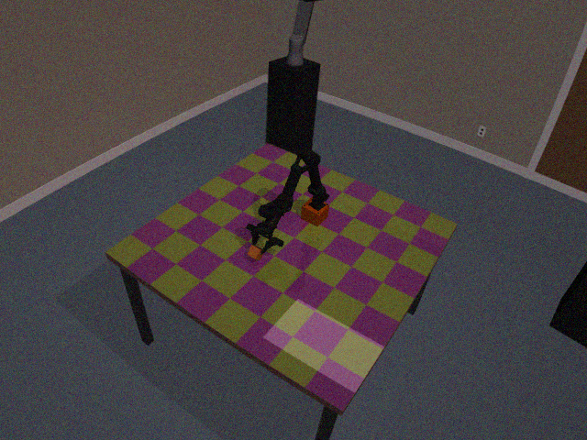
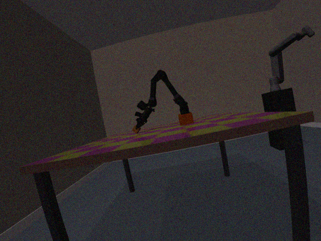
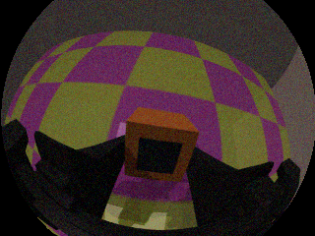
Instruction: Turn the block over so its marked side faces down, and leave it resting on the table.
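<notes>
The block is 1 cm behind my gripper tip and 1 cm above it.
</notes>
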